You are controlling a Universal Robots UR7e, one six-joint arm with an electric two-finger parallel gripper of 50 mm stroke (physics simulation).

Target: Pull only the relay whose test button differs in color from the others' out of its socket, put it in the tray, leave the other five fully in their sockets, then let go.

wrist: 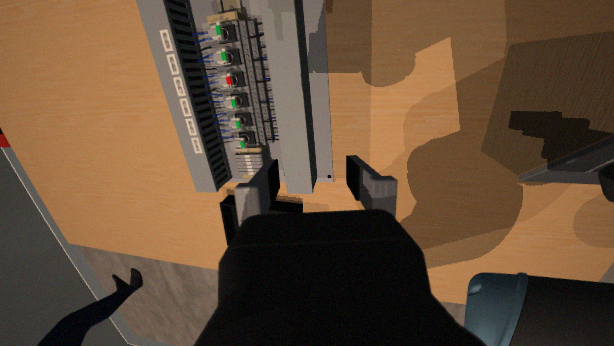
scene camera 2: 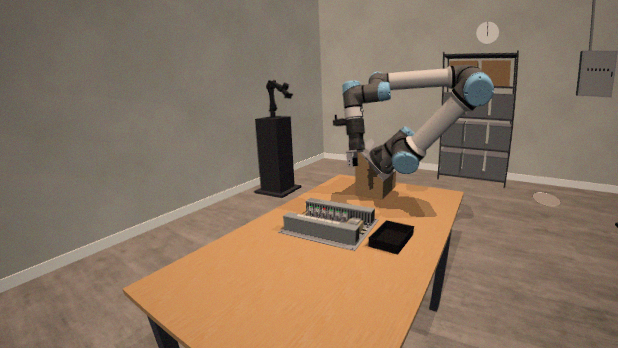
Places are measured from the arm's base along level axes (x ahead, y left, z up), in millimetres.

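Pixels of known places: gripper, between the fingertips: [wrist: 312,171] [scene camera 2: 353,166]; arm's base, origin of its link: [scene camera 2: 380,161].
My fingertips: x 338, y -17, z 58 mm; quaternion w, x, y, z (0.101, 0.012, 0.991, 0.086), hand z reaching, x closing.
Observation:
Ahead of a thing's pixels: the offset from my fingertips to its top centre. Level surfaces: height alone.
The relay with the red test button @(147 mm down, 142 mm ahead, 68 mm right) [scene camera 2: 324,210] [wrist: 229,80] sits in the row on the panel, third from the far left end in the scene view and third from the top in the wrist view. The other relays, such as this green-button relay @(147 mm down, 142 mm ahead, 38 mm right) [wrist: 235,102], stand in the same row. The black tray @(182 mm down, 155 mm ahead, 215 mm left) [scene camera 2: 391,237] [wrist: 228,220] is beside the panel, partly hidden by my gripper in the wrist view. My gripper [scene camera 2: 352,165] [wrist: 312,171] is open and empty, high above the table, off the panel's end in the wrist view.
Grey wire ducts [scene camera 2: 320,230] [wrist: 295,100] flank the relay row on both sides. A terminal block @(170 mm down, 142 mm ahead, 62 mm left) [wrist: 248,162] continues the row. The arm's base stands on a wooden block [scene camera 2: 382,189] at the back of the table @(217 mm down) [scene camera 2: 280,285].

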